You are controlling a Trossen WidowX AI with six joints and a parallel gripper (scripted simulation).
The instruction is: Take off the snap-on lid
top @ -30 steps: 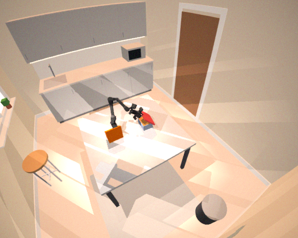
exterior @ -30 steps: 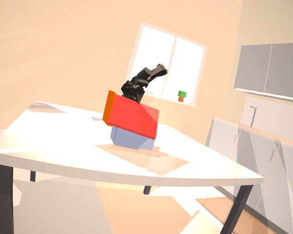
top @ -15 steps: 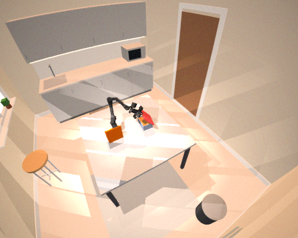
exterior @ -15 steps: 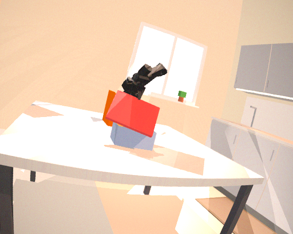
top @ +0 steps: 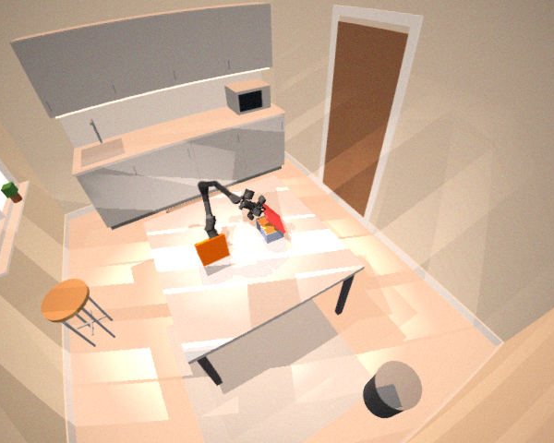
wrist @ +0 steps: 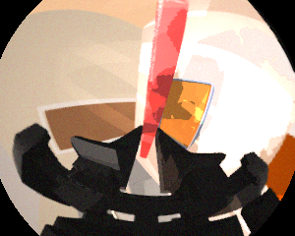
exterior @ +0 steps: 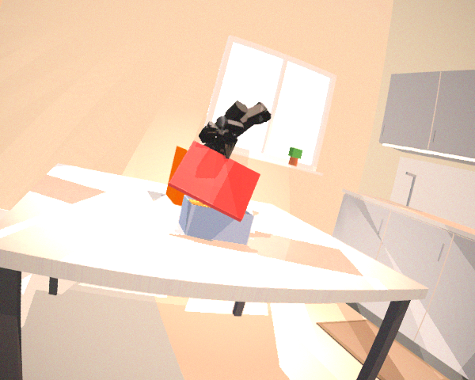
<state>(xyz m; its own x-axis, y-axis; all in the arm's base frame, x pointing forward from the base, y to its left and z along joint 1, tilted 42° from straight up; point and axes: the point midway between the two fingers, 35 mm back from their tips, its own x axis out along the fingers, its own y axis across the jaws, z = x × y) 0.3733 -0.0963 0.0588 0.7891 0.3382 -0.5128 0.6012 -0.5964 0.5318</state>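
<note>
Right now my gripper tip is 60 mm above the lid, 40 mm to the left of it and 40 mm short of it. The rest, counted from my gripper tip: storage box: 190 mm below, 30 mm ahead.
</note>
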